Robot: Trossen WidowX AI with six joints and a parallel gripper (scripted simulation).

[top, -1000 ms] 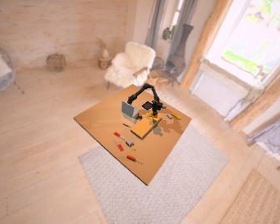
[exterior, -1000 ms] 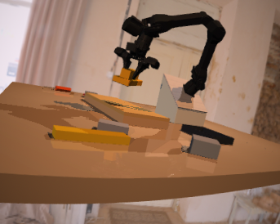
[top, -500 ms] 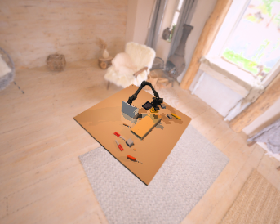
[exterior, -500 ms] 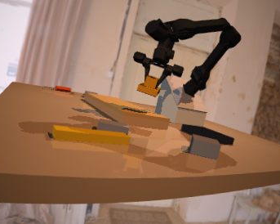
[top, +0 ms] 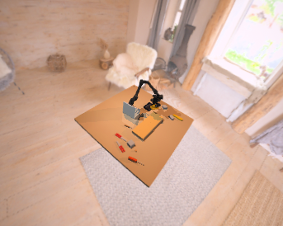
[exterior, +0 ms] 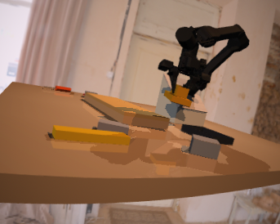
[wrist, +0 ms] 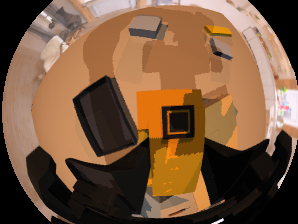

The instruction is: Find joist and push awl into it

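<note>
My gripper tip is 130 mm past the black tray, 110 mm above it and 40 mm to the right of it. From my gripper tip the other things lie so: stud finder 20 mm above, 10 mm to the left; yellow bar 320 mm ahead, 240 mm to the left, 120 mm below; awl 500 mm to the right, 120 mm below, 20 mm behind.
</note>
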